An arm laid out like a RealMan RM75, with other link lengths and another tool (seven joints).
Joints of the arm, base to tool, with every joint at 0 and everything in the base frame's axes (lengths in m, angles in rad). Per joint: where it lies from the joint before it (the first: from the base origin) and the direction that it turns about. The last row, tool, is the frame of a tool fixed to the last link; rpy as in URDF.
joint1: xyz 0 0 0.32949 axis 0 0 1
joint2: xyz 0 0 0 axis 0 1 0
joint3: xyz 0 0 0.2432 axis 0 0 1
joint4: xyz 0 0 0 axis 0 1 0
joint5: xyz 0 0 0.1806 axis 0 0 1
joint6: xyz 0 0 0 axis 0 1 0
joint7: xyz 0 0 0.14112 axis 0 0 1
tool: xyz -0.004 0.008 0.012 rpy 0 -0.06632 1.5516
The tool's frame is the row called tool.
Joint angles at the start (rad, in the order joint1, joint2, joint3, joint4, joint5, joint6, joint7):
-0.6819, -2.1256, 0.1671, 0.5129, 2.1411, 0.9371, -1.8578
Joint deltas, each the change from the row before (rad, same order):
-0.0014, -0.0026, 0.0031, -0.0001, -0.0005, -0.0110, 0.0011
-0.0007, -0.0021, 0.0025, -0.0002, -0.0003, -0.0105, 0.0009
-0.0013, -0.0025, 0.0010, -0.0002, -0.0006, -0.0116, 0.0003
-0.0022, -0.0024, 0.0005, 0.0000, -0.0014, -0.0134, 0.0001
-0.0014, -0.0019, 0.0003, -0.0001, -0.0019, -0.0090, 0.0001
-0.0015, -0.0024, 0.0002, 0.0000, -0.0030, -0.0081, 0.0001
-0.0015, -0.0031, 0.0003, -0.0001, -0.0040, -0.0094, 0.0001
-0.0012, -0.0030, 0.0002, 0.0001, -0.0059, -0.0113, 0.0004
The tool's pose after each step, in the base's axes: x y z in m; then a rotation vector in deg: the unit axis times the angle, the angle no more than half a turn. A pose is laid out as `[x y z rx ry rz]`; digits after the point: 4 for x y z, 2 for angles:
[-0.2818 0.3801 0.1027 -123.04 6.38 8.23]
[-0.2824 0.3804 0.1020 -122.96 6.22 8.74]
[-0.2830 0.3809 0.1013 -122.81 5.92 9.23]
[-0.2834 0.3819 0.1010 -122.55 5.56 9.75]
[-0.2837 0.3825 0.1007 -122.36 5.28 10.04]
[-0.2836 0.3830 0.1002 -122.15 4.98 10.22]
[-0.2836 0.3836 0.0996 -121.92 4.60 10.39]
[-0.2838 0.3843 0.0993 -121.56 4.09 10.63]

